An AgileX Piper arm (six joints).
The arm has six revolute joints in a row. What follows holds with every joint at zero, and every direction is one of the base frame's. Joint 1 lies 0.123 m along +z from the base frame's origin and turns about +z. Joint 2 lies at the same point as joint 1 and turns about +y. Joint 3 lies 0.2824 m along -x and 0.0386 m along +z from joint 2 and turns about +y. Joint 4 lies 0.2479 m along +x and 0.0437 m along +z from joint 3 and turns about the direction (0.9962, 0, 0.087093). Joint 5 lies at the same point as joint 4 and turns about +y. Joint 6 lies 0.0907 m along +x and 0.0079 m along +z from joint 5 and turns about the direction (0.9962, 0, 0.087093). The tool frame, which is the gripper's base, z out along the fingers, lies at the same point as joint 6; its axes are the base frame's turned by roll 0, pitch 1.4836 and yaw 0 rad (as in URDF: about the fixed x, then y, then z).
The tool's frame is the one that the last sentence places.
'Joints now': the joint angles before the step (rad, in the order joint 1, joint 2, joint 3, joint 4, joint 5, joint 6). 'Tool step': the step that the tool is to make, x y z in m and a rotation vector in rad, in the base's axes. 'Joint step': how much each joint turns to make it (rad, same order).
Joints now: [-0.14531 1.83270 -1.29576 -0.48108 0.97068 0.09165]
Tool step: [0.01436 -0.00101 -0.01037 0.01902 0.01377 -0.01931]
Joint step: [0.00001 0.06575 -0.05849 0.02037 0.01266 0.00575]
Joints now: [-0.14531 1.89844 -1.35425 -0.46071 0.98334 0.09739]
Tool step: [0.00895 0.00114 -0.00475 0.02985 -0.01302 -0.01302]
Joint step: [-0.00001 0.03257 -0.03437 0.03330 -0.00703 0.00115]
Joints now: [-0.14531 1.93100 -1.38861 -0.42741 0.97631 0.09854]
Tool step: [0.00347 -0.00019 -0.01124 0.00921 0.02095 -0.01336]
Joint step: [-0.00001 0.03297 -0.00677 0.00465 0.00001 0.01214]
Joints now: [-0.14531 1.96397 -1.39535 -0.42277 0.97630 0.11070]
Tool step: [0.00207 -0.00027 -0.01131 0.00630 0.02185 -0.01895]
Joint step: [0.00000 0.03028 -0.00225 0.00082 0.00123 0.01946]
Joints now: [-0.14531 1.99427 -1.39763 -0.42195 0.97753 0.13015]
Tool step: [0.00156 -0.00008 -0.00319 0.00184 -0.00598 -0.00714]
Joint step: [-0.00001 0.00882 -0.00085 -0.00101 -0.01041 0.01216]
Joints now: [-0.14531 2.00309 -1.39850 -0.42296 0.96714 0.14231]
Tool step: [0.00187 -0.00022 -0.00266 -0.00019 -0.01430 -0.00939]
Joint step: [0.00001 0.00723 0.00001 -0.00450 -0.01653 0.01881]
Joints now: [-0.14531 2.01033 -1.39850 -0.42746 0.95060 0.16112]
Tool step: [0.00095 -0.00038 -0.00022 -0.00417 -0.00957 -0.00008]
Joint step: [-0.00001 0.00111 0.00003 -0.00665 -0.00958 0.00737]
